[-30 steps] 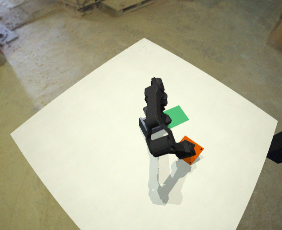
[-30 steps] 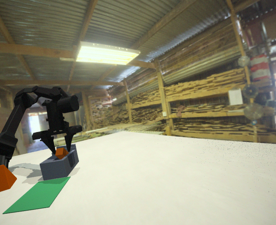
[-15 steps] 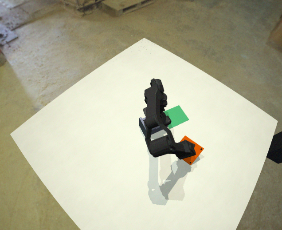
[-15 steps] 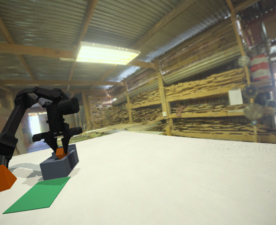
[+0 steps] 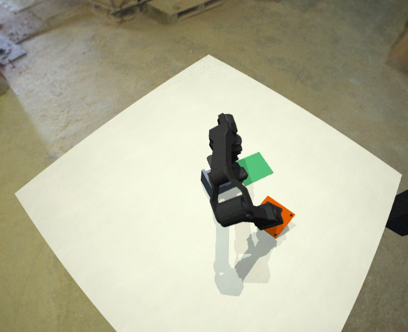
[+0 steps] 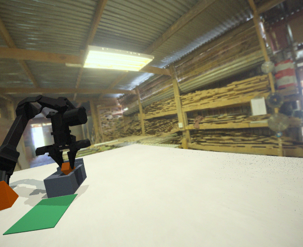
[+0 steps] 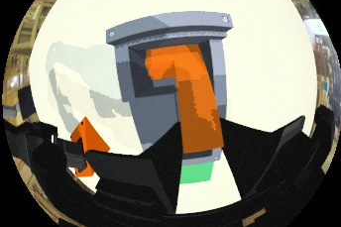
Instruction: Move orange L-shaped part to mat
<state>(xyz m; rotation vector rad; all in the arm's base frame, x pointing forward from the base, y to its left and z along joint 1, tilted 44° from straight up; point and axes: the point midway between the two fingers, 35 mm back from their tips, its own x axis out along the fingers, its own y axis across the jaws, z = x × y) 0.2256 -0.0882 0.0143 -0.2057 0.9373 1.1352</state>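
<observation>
My gripper tip is 110 mm to the left of the green mat, 90 mm past it and 80 mm above it. From my gripper tip the other things lie so: orange L-shaped part 40 mm to the left, 30 mm below, 10 mm ahead.
</observation>
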